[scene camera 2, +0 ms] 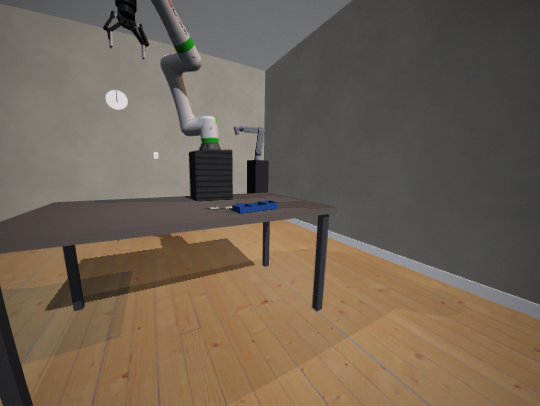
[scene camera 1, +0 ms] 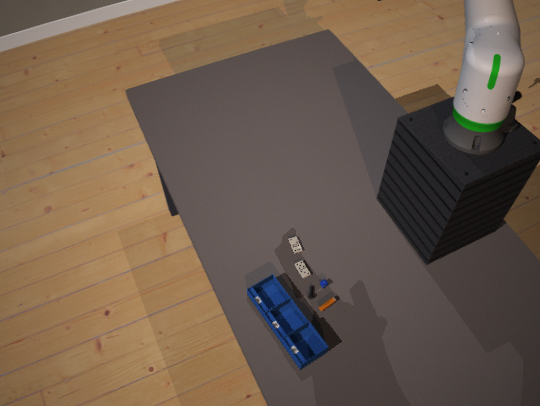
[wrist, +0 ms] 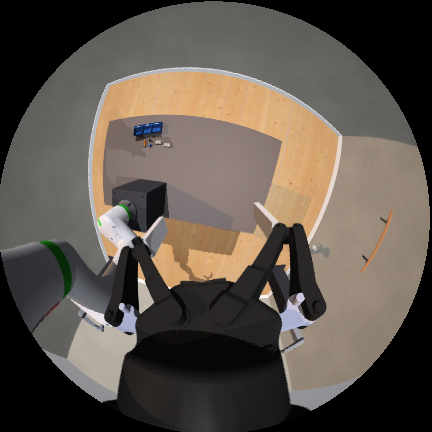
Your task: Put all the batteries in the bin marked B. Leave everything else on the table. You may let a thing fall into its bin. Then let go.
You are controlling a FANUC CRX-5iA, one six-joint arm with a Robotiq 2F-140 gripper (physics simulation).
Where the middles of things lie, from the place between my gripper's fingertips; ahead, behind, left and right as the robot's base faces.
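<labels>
The blue three-compartment bin (scene camera 1: 298,336) is what I measure from here: my gripper is still well short of it, far to the right of it and also far above it.
</labels>
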